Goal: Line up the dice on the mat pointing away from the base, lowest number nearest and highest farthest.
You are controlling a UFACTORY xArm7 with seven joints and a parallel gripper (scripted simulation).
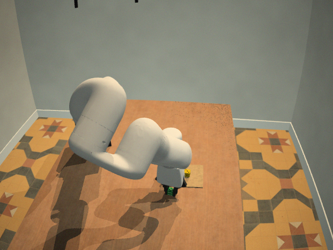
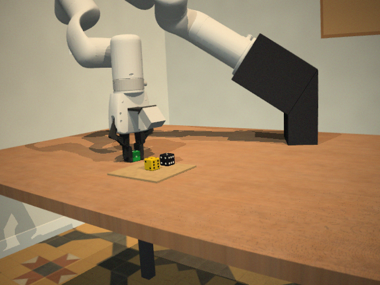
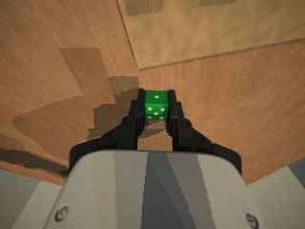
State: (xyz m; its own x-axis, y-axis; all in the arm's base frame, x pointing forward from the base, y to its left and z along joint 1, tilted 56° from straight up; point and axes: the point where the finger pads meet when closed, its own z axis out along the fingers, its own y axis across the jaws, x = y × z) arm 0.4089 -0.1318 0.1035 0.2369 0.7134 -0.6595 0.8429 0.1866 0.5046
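The yellow die lies 6 cm ahead of my hand, 11 cm to the left of it and 1 cm below it. Also, from my hand: tan mat: 6 cm ahead, 11 cm to the left, 2 cm below; black die: 2 cm ahead, 12 cm to the left, 1 cm below; green die: 1 cm below.
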